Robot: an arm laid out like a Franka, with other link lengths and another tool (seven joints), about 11 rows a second.
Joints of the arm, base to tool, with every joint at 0 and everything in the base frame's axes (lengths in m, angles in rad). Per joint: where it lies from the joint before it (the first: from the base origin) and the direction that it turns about. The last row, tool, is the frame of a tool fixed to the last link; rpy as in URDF.
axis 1: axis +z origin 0 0 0.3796
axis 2: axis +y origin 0 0 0
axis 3: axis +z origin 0 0 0.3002
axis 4: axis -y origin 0.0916 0 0
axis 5: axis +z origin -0.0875 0 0.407
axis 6: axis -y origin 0 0 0
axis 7: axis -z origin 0.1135 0 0
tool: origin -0.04 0.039 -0.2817 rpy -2.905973 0 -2.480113
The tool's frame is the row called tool.
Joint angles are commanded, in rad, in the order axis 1, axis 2, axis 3, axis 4, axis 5, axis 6, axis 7. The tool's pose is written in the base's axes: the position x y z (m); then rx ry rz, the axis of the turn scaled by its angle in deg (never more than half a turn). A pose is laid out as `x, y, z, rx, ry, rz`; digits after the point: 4 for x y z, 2 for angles.
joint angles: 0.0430 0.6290 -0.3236 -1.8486 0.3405 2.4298 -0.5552
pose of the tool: 0.6171, -0.1458, 0.0360, -61.80, 161.60, -17.12
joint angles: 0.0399 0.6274 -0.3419 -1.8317 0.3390 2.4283 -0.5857
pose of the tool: 0.6224, -0.1626, 0.0453, -62.87, 160.26, -18.74
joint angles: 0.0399 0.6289 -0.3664 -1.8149 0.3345 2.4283 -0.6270
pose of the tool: 0.6258, -0.1830, 0.0538, -64.95, 158.71, -20.80
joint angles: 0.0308 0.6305 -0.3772 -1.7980 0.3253 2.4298 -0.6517
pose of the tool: 0.6296, -0.1995, 0.0609, -66.15, 157.57, -22.52
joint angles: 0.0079 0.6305 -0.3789 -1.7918 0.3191 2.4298 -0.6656
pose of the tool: 0.6268, -0.2168, 0.0637, -65.79, 157.64, -23.23
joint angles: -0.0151 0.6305 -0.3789 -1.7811 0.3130 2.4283 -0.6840
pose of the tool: 0.6257, -0.2333, 0.0679, -65.87, 157.32, -23.96
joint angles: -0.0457 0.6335 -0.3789 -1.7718 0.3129 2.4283 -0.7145
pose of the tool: 0.6210, -0.2545, 0.0698, -65.96, 157.07, -24.47
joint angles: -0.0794 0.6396 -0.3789 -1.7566 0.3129 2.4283 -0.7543
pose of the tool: 0.6164, -0.2785, 0.0723, -66.59, 156.46, -25.20
